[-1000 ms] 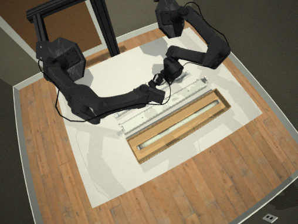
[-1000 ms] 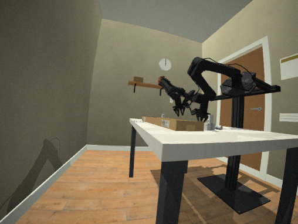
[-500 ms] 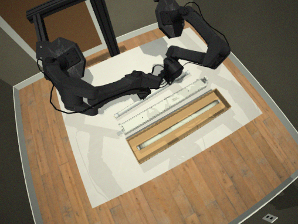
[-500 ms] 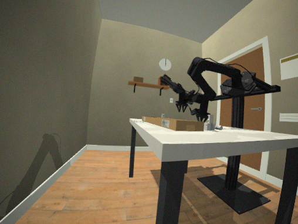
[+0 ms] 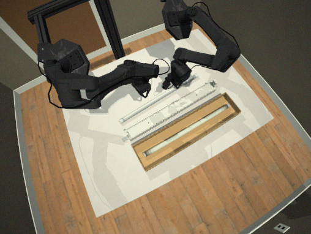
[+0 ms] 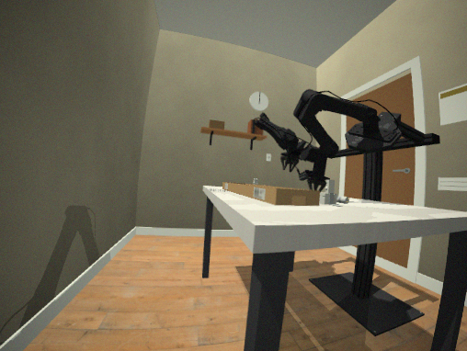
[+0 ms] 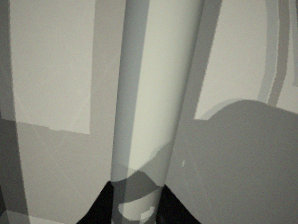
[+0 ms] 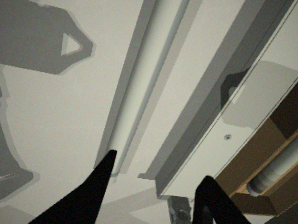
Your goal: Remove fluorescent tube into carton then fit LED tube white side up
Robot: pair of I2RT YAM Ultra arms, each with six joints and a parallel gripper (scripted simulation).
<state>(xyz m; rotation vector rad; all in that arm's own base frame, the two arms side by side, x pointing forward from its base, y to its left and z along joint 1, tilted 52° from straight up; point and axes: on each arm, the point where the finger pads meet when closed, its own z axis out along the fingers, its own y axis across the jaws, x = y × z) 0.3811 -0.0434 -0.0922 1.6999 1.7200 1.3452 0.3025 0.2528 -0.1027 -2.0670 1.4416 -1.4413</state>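
The LED tube lies 130 mm below my right hand and 110 mm to the left of it. Round my right hand: brown carton: 260 mm ahead, 150 mm to the left, 120 mm below; then old fluorescent tube: 260 mm ahead, 150 mm to the left, 130 mm below.
My left gripper is now 10 mm short of the LED tube, 120 mm to the left of it and 10 mm above it. Round my left hand: brown carton (280 mm ahead, 80 mm to the right); old fluorescent tube (280 mm ahead, 80 mm to the right).
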